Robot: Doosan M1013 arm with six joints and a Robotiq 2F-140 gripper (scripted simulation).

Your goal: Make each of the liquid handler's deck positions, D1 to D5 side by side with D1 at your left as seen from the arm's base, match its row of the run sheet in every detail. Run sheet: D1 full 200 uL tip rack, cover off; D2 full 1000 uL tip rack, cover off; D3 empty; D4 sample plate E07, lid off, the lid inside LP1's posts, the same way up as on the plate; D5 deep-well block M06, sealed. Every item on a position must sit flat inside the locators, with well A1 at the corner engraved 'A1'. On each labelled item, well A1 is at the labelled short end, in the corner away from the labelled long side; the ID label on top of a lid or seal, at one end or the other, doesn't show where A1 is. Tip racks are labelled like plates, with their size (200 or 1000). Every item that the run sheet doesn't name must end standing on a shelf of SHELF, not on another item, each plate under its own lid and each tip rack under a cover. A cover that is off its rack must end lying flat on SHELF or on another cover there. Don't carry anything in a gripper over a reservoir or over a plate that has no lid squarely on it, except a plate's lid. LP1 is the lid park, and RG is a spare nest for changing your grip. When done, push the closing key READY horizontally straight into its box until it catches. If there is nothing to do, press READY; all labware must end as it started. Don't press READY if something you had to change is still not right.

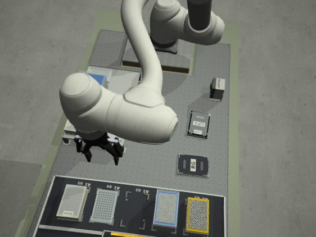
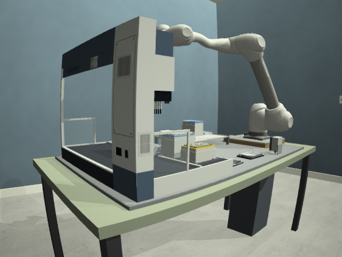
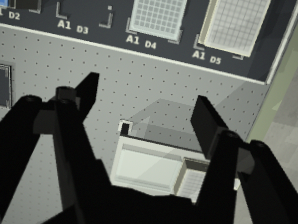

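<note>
My gripper is now 23 cm above the deep-well block M06, 12 cm to the left of it and 11 cm short of it. Also, from my hand: yellow-rimmed tip rack (37 cm to the left, 21 cm below, 8 cm ahead); blue-rimmed tip rack (24 cm to the left, 18 cm below, 9 cm ahead); clear sample plate (25 cm below, 10 cm ahead).
</note>
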